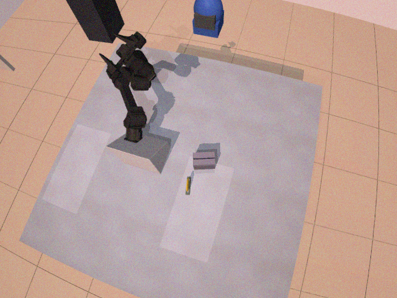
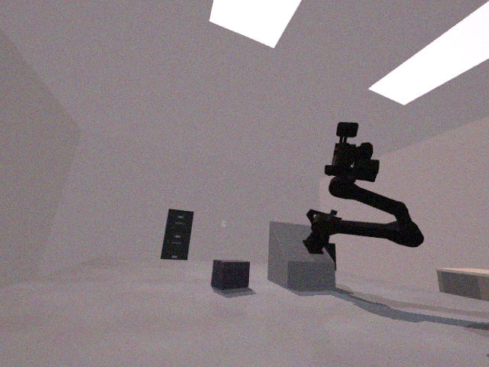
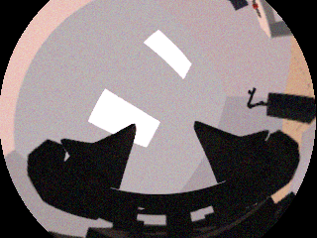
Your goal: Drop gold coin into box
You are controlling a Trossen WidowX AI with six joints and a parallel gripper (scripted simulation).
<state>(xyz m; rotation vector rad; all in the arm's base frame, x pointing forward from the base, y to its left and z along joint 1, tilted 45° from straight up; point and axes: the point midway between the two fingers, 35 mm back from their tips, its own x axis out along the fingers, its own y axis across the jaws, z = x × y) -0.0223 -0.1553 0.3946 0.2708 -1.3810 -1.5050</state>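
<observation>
Right now the gold coin is 320 mm ahead of my gripper tip, 270 mm to the right of it and 520 mm below it.
</observation>
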